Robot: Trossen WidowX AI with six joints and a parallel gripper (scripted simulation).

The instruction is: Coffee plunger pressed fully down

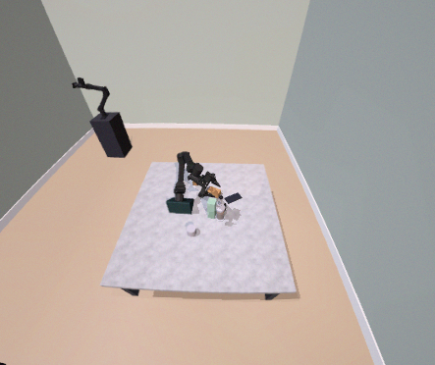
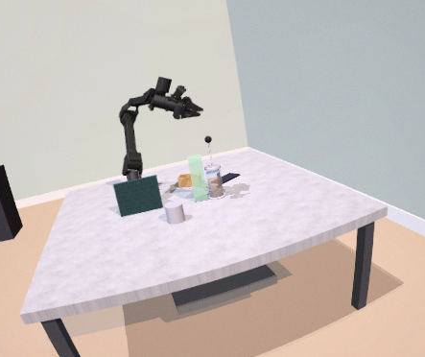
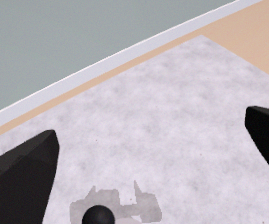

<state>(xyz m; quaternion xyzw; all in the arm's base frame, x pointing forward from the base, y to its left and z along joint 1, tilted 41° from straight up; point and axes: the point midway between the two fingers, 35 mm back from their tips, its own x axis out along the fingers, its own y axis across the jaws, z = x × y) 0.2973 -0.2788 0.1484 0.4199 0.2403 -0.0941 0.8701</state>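
The coffee press lies 260 mm below my gripper tip, 70 mm to the left of it and 30 mm ahead of it. Also, from my gripper tip: tall pale green box: 290 mm below, 70 mm to the left, 50 mm behind.
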